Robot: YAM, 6 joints.
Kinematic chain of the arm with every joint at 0, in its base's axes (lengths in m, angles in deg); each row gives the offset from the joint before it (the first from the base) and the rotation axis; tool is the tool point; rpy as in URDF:
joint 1: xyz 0 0 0.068 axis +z
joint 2: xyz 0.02 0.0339 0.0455 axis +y
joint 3: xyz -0.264 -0.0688 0 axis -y
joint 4: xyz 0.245 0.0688 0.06 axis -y
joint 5: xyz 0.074 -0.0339 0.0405 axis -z
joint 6: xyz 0.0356 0 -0.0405 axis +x
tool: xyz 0 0 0 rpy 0 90 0
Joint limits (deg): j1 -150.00..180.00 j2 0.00..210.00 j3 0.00..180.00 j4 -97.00..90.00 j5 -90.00..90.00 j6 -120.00..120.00
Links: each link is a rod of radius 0.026 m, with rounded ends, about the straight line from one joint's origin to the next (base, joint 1, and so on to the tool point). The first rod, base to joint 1, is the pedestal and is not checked.
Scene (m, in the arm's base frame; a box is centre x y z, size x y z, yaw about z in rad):
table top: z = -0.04
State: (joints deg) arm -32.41 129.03 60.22 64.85 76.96 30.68
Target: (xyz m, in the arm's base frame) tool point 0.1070 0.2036 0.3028
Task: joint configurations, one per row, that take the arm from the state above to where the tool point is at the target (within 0.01 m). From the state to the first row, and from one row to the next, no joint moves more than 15 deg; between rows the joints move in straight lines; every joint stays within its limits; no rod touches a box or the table.
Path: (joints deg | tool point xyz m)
1: -17.62 120.97 56.28 66.91 78.09 30.68 | 0.3670 -0.1531 0.1472
2: -2.82 112.92 52.34 68.96 79.21 30.68 | 0.3731 -0.0534 0.1845
3: 11.97 104.86 48.40 71.02 80.34 30.68 | 0.3501 0.0384 0.2177
4: 26.76 96.80 44.46 73.07 81.46 30.68 | 0.3039 0.1138 0.2464
5: 41.56 88.75 40.52 75.13 82.59 30.68 | 0.2421 0.1675 0.2702
6: 56.35 80.69 36.58 77.19 83.71 30.68 | 0.1737 0.1970 0.2891
7: 71.14 72.64 32.64 79.24 84.84 30.68 | 0.1070 0.2036 0.3028

